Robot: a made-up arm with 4 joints.
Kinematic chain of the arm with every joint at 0, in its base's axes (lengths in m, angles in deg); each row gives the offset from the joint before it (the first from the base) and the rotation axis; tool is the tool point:
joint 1: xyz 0 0 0.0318 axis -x
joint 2: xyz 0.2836 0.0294 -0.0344 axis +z
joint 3: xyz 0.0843 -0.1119 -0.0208 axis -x
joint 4: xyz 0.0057 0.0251 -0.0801 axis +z
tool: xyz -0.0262 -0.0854 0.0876
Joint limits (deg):
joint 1: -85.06..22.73
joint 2: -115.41..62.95
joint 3: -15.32..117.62
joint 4: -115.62..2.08
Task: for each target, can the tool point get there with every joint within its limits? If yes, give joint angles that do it. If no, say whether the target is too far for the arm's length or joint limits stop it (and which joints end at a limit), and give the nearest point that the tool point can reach.
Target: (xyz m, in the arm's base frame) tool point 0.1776 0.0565 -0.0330
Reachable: yes | joints -42.88 -73.59 102.00 -75.99
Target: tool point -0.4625 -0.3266 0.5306
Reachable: no: too far | nearest point 0.1053 0.0283 0.0695 | short by 0.813 m
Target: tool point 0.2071 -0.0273 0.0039
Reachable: yes | joints -36.95 -75.44 104.76 -12.00
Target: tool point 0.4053 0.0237 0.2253
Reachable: no: joint limits stop it (at a limit: joint 1, joint 2, joint 3, joint 4) | nearest point 0.3825 0.0091 0.0852 | short by 0.143 m
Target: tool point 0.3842 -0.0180 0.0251
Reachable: yes | joints 2.55 44.79 90.10 -18.39
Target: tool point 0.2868 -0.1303 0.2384
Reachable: no: joint limits stop it (at a limit: joint 1, joint 4) | nearest point 0.2857 -0.1149 0.0802 | short by 0.159 m
